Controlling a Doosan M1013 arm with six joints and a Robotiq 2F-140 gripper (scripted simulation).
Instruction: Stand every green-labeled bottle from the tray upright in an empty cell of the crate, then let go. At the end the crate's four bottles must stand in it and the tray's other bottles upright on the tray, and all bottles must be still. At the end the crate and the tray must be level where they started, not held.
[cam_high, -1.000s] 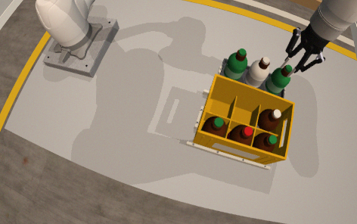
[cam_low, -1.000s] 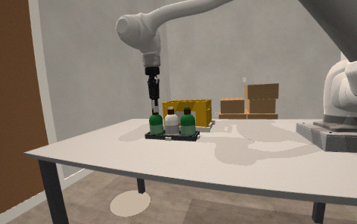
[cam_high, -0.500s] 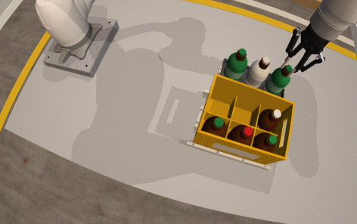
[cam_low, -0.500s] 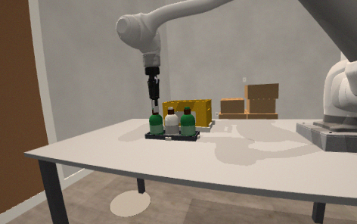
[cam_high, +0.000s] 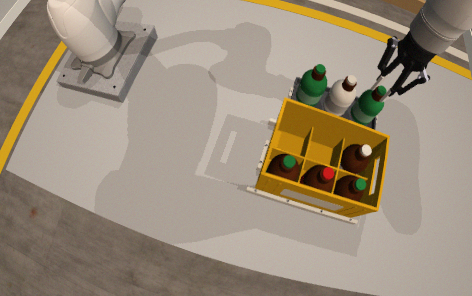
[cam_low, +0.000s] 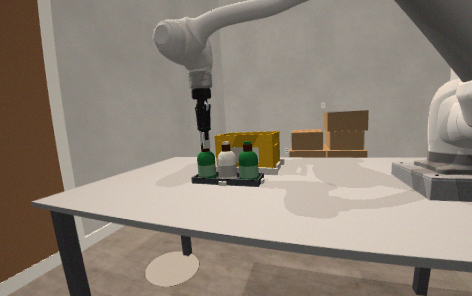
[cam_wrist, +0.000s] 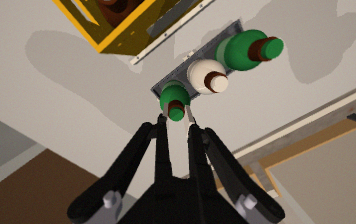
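The white-labeled bottle lies 90 mm below my hand, 90 mm behind it and 10 mm to the right of it. From my hand the other things lie so: brown bottle: 190 mm to the right, 80 mm below, 20 mm behind; yellow crate: 230 mm to the right, 110 mm behind, 90 mm below; dark tray: 160 mm below, 90 mm behind, 10 mm to the right.
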